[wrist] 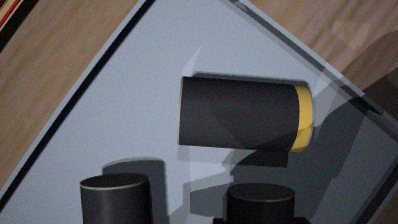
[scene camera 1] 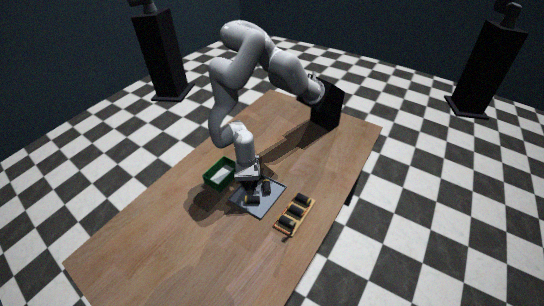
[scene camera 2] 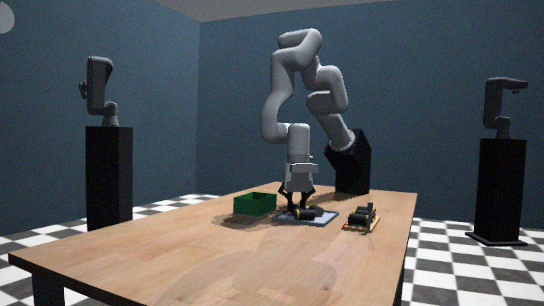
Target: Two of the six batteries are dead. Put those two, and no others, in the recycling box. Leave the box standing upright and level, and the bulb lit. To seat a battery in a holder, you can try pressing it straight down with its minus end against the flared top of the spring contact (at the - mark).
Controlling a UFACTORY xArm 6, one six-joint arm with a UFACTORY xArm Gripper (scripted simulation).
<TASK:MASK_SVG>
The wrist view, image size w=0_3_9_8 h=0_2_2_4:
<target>grey tray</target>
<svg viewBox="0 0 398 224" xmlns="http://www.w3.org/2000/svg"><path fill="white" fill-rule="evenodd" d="M0 190L0 224L83 224L80 181L94 176L116 173L138 173L149 177L151 224L213 224L213 218L223 218L226 221L227 188L242 183L268 183L293 189L295 191L294 217L305 217L311 224L373 224L398 189L398 122L334 67L248 0L139 0L73 85ZM182 76L307 86L311 91L314 102L314 126L307 148L302 153L177 145L178 104Z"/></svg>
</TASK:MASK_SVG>
